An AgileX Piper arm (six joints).
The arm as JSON. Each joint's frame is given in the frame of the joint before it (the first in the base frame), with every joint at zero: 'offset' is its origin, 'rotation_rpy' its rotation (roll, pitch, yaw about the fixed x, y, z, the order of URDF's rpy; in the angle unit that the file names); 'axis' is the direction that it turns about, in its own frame. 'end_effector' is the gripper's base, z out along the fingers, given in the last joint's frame.
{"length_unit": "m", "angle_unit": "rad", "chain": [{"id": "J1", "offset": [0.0, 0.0, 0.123], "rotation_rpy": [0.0, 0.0, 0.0], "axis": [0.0, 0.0, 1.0]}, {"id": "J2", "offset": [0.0, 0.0, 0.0], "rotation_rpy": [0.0, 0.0, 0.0], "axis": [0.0, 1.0, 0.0]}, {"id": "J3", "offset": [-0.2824, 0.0, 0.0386], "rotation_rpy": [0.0, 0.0, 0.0], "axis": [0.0, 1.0, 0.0]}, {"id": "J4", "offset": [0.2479, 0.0, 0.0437], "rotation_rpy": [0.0, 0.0, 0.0], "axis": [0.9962, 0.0, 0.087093]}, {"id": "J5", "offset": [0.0, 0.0, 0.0], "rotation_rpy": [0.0, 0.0, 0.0], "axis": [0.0, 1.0, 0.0]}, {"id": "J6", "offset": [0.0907, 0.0, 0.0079], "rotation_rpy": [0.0, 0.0, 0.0], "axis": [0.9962, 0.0, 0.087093]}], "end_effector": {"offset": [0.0, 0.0, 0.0], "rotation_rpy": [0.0, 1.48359, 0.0]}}
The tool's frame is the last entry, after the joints.
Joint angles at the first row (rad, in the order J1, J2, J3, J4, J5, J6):
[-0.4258 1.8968 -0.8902 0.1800 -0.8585 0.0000]
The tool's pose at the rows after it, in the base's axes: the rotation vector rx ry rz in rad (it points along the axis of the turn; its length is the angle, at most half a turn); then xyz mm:
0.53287, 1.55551, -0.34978, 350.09, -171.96, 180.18
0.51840, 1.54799, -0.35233, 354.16, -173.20, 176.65
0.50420, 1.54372, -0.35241, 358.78, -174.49, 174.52
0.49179, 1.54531, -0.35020, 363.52, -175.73, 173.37
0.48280, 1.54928, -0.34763, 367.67, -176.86, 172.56
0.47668, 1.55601, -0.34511, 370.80, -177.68, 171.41
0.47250, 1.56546, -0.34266, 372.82, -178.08, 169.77
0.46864, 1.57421, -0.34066, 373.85, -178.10, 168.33
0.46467, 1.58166, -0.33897, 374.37, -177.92, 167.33
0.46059, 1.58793, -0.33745, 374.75, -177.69, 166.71
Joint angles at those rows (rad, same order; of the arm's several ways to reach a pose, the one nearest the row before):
[-0.4258 1.9224 -0.8987 0.1719 -0.8812 0.0000]
[-0.4258 1.9454 -0.9129 0.1612 -0.9010 0.0000]
[-0.4258 1.9648 -0.9314 0.1498 -0.9096 0.0000]
[-0.4258 1.9800 -0.9519 0.1385 -0.9057 0.0000]
[-0.4258 1.9920 -0.9705 0.1297 -0.8973 0.0000]
[-0.4258 2.0017 -0.9846 0.1229 -0.8877 0.0000]
[-0.4258 2.0090 -0.9932 0.1172 -0.8783 0.0000]
[-0.4258 2.0134 -0.9970 0.1120 -0.8712 0.0000]
[-0.4258 2.0156 -0.9986 0.1071 -0.8655 0.0000]
[-0.4258 2.0167 -0.9996 0.1022 -0.8604 0.0000]

